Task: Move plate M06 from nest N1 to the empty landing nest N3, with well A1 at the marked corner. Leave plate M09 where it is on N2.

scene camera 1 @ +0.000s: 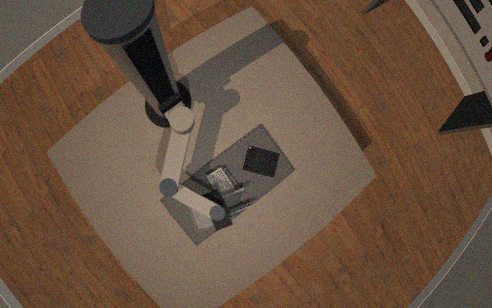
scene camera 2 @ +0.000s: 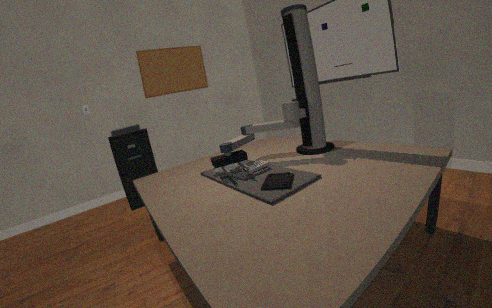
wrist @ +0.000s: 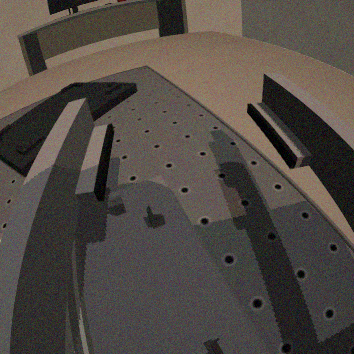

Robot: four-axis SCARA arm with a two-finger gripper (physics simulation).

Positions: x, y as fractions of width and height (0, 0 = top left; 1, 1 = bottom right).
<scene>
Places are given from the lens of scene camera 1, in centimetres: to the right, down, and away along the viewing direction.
black nest (scene camera 1: 0.53, 0.52): 6, 4, 134
</scene>
